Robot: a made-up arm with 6 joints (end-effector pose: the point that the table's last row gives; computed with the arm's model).
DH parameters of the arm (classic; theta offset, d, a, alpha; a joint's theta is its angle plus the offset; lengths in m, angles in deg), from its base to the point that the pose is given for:
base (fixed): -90 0.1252 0.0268 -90
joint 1: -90 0.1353 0.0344 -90
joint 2: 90 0.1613 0.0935 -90
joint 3: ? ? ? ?
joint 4: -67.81 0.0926 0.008 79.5
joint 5: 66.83 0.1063 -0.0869 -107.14
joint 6: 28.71 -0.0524 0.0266 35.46
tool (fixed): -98.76 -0.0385 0 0
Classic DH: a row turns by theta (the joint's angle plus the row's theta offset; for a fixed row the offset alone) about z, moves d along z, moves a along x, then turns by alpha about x.
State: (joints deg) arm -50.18 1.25 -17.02 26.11 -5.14 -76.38
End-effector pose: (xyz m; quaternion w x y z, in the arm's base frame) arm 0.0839 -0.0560 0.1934 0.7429 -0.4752 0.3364 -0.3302
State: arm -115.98 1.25 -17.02 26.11 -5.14 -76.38
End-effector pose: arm 0.0839 0.0234 0.1798 0.3656 -0.8026 0.1031 -0.4600
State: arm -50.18 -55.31 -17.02 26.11 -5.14 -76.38
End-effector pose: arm 0.0960 -0.0185 0.2247 0.4320 -0.3963 0.6946 -0.4170
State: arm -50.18 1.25 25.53 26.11 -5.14 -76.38
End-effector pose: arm 0.1339 -0.0885 0.2340 0.7131 -0.2668 0.2195 -0.6100
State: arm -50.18 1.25 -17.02 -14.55 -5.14 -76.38
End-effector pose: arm 0.1659 -0.0045 0.2440 0.8870 -0.3565 0.0395 -0.2907
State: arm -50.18 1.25 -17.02 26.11 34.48 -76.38
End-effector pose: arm 0.0361 -0.0347 0.1563 0.7155 -0.1960 0.4756 -0.4727
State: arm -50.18 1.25 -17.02 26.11 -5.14 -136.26
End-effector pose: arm 0.1165 -0.0646 0.1853 0.6307 -0.3214 0.0366 -0.7054
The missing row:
joint 3: 4.84 -0.115 -0.0003 -108.42
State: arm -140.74 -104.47 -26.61 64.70 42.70 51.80
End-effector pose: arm 0.2084 0.2386 0.0094 0.6467 0.4028 0.3938 -0.5143
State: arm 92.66 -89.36 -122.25 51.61 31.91 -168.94
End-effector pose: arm 0.0776 -0.2152 -0.1259 0.7387 -0.0349 0.3629 0.5670
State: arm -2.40 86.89 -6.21 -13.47 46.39 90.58
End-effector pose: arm 0.1514 -0.0990 0.1763 0.2630 -0.6188 -0.5364 0.5100
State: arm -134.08 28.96 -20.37 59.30 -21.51 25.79
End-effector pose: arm 0.0569 0.0588 0.2315 0.1774 0.5793 -0.7906 0.0889
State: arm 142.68 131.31 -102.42 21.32 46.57 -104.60
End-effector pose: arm 0.3138 0.1650 0.1482 0.4402 0.7532 0.1179 -0.4745
